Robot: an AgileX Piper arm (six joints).
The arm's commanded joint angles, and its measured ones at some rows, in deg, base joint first. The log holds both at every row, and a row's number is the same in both.
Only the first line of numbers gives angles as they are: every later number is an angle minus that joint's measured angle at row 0.
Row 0, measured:
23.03 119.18 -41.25 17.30 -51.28 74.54
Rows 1 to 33, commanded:
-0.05 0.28 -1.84 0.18 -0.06 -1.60
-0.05 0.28 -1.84 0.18 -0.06 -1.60
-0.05 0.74 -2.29 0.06 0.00 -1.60
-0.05 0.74 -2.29 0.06 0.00 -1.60
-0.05 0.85 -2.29 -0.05 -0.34 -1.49
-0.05 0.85 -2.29 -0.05 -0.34 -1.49
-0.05 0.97 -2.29 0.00 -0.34 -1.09
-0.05 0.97 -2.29 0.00 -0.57 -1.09
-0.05 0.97 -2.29 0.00 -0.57 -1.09
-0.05 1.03 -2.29 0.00 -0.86 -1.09
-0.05 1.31 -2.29 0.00 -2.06 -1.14
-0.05 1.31 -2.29 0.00 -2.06 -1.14
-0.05 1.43 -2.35 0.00 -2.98 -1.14
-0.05 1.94 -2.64 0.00 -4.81 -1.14
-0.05 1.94 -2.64 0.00 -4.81 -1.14
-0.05 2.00 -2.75 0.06 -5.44 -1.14
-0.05 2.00 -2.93 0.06 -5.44 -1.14
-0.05 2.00 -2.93 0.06 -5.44 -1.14
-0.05 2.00 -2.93 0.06 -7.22 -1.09
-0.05 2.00 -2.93 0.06 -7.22 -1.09
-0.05 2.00 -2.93 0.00 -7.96 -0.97
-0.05 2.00 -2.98 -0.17 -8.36 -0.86
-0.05 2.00 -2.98 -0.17 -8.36 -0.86
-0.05 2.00 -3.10 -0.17 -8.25 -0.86
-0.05 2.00 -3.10 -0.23 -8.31 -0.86
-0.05 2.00 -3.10 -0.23 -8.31 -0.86
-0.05 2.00 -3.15 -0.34 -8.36 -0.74
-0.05 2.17 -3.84 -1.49 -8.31 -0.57
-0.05 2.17 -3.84 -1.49 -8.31 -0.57
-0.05 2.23 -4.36 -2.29 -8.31 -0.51
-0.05 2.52 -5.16 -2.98 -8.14 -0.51
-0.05 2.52 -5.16 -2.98 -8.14 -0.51
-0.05 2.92 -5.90 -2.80 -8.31 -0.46
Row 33, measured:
0.06 3.15 -2.98 -1.14 -2.75 -0.11
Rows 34 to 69, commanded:
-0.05 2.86 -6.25 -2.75 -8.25 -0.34
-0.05 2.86 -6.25 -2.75 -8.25 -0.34
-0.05 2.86 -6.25 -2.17 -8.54 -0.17
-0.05 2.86 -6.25 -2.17 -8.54 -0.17
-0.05 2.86 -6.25 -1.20 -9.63 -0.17
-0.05 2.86 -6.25 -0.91 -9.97 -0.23
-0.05 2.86 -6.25 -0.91 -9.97 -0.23
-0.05 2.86 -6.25 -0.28 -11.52 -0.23
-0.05 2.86 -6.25 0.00 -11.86 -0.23
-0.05 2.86 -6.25 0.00 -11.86 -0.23
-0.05 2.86 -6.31 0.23 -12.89 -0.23
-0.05 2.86 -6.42 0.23 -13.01 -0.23
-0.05 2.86 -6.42 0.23 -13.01 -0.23
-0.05 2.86 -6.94 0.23 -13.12 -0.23
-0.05 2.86 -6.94 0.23 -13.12 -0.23
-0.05 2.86 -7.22 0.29 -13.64 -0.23
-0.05 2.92 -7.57 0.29 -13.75 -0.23
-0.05 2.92 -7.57 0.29 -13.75 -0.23
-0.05 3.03 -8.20 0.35 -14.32 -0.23
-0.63 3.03 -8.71 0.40 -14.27 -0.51
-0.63 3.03 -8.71 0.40 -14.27 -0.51
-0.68 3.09 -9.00 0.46 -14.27 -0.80
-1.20 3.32 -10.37 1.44 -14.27 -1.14
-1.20 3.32 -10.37 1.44 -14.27 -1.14
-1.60 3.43 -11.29 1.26 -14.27 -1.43
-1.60 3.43 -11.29 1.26 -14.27 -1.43
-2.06 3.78 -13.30 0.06 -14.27 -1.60
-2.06 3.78 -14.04 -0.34 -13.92 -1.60
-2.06 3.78 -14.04 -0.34 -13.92 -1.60
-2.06 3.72 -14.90 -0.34 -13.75 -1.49
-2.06 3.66 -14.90 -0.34 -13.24 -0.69
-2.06 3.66 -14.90 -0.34 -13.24 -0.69
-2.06 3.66 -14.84 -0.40 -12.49 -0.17
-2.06 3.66 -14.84 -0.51 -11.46 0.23
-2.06 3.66 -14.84 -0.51 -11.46 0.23
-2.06 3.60 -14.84 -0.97 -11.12 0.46
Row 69, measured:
0.00 4.01 -7.68 3.44 3.44 0.63
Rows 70 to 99, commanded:
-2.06 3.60 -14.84 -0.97 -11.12 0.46
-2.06 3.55 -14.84 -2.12 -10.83 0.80
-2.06 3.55 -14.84 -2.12 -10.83 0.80
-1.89 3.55 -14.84 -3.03 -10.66 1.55
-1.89 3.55 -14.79 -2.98 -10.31 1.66
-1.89 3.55 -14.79 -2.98 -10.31 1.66
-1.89 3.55 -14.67 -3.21 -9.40 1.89
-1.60 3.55 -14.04 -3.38 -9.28 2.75
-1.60 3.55 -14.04 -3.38 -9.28 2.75
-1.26 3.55 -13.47 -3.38 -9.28 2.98
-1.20 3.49 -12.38 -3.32 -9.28 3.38
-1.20 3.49 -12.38 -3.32 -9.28 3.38
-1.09 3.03 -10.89 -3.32 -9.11 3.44
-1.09 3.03 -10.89 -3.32 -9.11 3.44
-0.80 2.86 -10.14 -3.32 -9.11 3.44
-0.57 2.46 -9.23 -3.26 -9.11 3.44
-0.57 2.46 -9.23 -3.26 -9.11 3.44
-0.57 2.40 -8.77 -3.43 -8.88 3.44
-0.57 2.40 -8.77 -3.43 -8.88 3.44
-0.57 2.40 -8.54 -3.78 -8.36 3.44
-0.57 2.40 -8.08 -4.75 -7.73 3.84
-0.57 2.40 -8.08 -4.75 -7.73 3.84
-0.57 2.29 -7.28 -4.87 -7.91 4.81
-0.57 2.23 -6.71 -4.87 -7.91 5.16
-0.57 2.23 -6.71 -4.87 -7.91 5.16
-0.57 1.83 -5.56 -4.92 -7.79 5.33
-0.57 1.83 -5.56 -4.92 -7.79 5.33
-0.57 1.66 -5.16 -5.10 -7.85 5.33
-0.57 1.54 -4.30 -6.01 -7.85 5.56
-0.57 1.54 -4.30 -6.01 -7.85 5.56
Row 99, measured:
-0.34 3.20 -4.07 -2.06 -2.12 5.04
